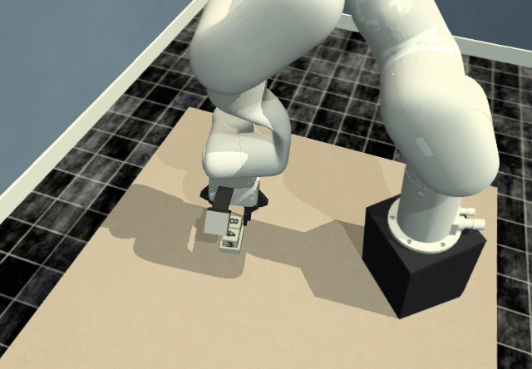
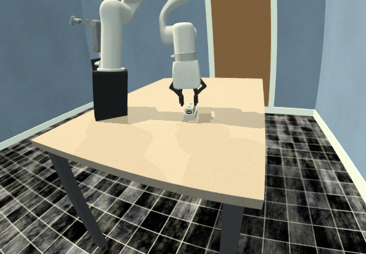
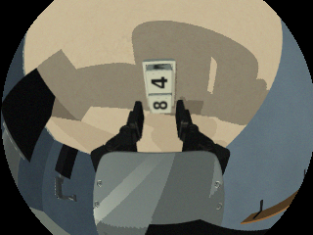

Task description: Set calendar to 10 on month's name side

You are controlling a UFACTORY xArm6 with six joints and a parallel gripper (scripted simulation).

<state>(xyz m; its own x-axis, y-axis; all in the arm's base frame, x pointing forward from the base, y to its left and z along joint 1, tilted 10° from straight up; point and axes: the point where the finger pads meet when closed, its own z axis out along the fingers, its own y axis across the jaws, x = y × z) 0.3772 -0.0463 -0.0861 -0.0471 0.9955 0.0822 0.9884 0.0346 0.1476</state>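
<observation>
Right now the white cube is 40 mm below my hand. Also, from my hand: tray: 60 mm below, 20 mm to the left.
</observation>
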